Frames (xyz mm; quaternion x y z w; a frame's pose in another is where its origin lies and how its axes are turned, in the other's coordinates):
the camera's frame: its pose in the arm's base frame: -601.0 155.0 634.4 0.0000 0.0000 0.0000 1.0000
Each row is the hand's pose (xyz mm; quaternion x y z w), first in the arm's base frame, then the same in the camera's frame.
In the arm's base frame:
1: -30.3 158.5 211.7 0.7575 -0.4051 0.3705 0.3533
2: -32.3 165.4 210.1 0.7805 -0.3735 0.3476 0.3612
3: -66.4 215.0 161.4 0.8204 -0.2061 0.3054 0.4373
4: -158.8 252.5 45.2 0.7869 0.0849 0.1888 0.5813
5: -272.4 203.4 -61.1 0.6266 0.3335 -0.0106 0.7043
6: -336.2 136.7 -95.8 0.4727 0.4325 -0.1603 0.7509
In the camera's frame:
1: 570.7 3.5 -422.7 0.7575 -0.4051 0.3705 0.3533
2: 568.7 10.4 -424.3 0.7805 -0.3735 0.3476 0.3612
3: 534.6 60.0 -473.0 0.8204 -0.2061 0.3054 0.4373
4: 442.2 97.5 -589.2 0.7869 0.0849 0.1888 0.5813
5: 328.6 48.4 -695.5 0.6266 0.3335 -0.0106 0.7043
6: 264.8 -18.3 -730.2 0.4727 0.4325 -0.1603 0.7509

